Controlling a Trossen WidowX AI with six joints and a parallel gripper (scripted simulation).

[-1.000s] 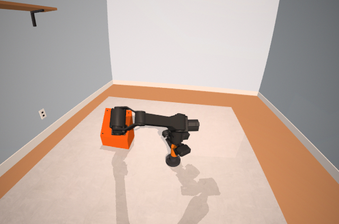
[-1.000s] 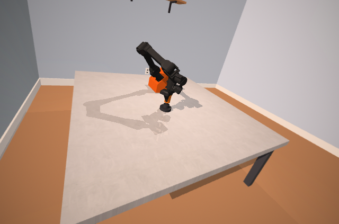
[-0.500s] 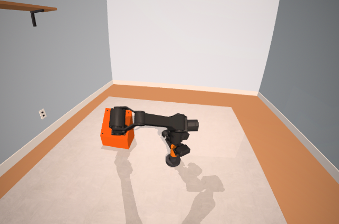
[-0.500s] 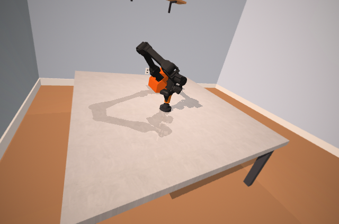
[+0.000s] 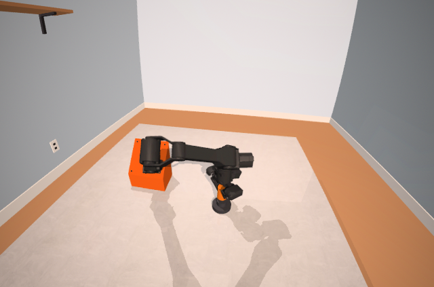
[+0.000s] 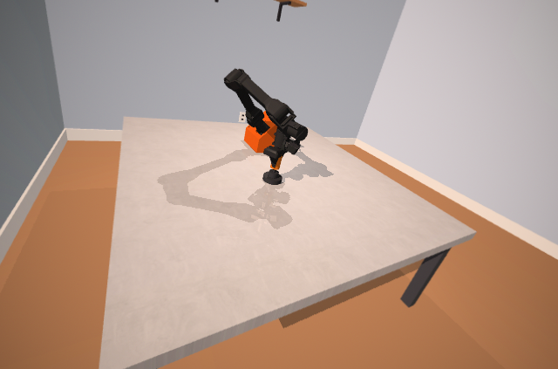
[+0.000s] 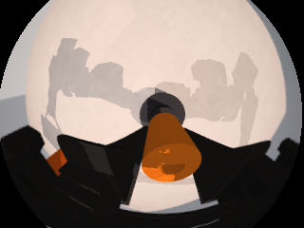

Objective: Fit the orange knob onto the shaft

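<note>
The shaft lies 4 cm below my gripper tip. Round my gripper tip: orange knob 2 cm above.
</note>
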